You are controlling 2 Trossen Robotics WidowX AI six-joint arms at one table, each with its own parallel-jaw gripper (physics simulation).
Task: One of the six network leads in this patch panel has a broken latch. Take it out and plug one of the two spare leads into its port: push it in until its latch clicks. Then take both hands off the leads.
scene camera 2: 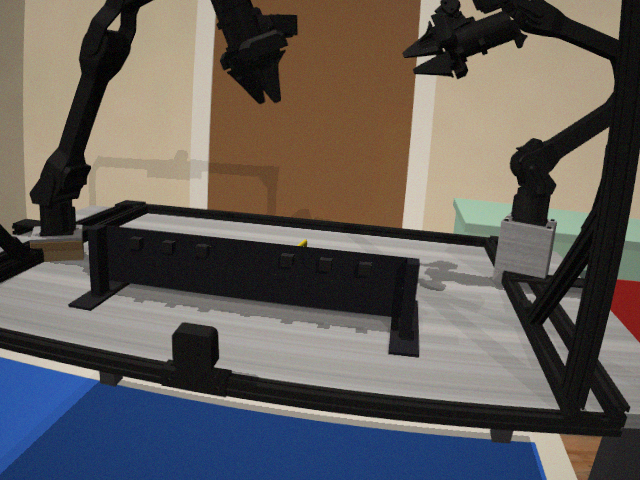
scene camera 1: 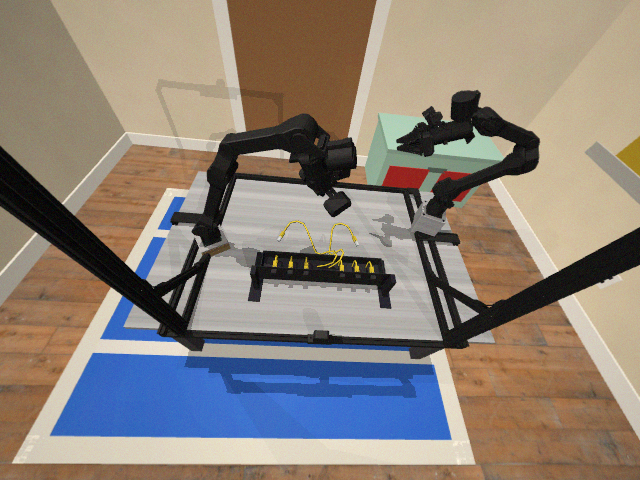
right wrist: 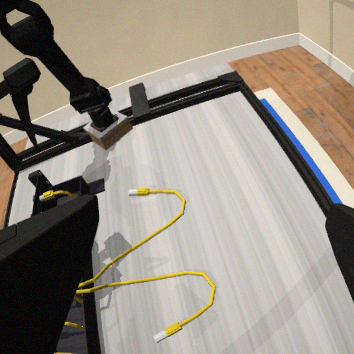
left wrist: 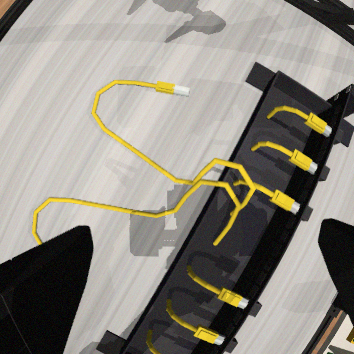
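Seen in the pictures: left gripper, fingertip midpoint: (scene camera 2: 269, 102) (right wrist: 9, 168) (left wrist: 209, 236); right gripper, fingertip midpoint: (scene camera 2: 408, 63) (scene camera 1: 396, 144) (right wrist: 219, 212); left arm's base, origin of the base link: (scene camera 2: 57, 231) (scene camera 1: 210, 237) (right wrist: 103, 121); right arm's base, origin of the base link: (scene camera 2: 530, 220) (scene camera 1: 434, 211).
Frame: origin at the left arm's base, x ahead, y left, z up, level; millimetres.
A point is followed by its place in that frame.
A black patch panel (scene camera 1: 320, 277) {x 274, y -349, z 13 mm} (scene camera 2: 248, 273) {x 286, y -356, z 17 mm} holds three yellow leads at its left (scene camera 1: 290, 263) {x 197, y -269, z 51 mm} and three at its right. No broken latch can be made out. The left spare lead (scene camera 1: 281, 236) {x 249, y -92, z -37 mm} (right wrist: 142, 191) {x 260, y -84, z -34 mm} and the right spare lead (scene camera 1: 355, 239) {x 515, y -251, z -32 mm} (left wrist: 165, 87) {x 513, y -245, z -31 mm} (right wrist: 172, 329) {x 521, y -245, z -31 mm} lie behind the panel, plugs on the table, cables running to its middle. In the left wrist view the left spare's plug is hidden behind a finger. My left gripper (scene camera 2: 269, 101) {x 341, y -251, z 256 mm} (left wrist: 209, 236) {x 341, y -251, z 256 mm} is open and empty, above the panel area. My right gripper (scene camera 1: 398, 144) {x 628, y -186, z 344 mm} (scene camera 2: 409, 63) {x 628, y -186, z 344 mm} (right wrist: 219, 212) {x 628, y -186, z 344 mm} is open and empty, raised high at the right.
A black rail frame (scene camera 1: 248, 338) {x -19, y -398, z -45 mm} (scene camera 2: 330, 392) edges the table, with a black block (scene camera 1: 321, 335) {x 173, y -516, z 10 mm} (scene camera 2: 195, 346) {x 174, y -527, z -5 mm} on its front rail. Dark posts rise at both front corners. The panel stands on feet (scene camera 1: 384, 299) {x 452, y -517, z -40 mm} (scene camera 2: 403, 346) {x 446, y -528, z -40 mm}. A green cabinet (scene camera 1: 374, 155) stands behind at the right.
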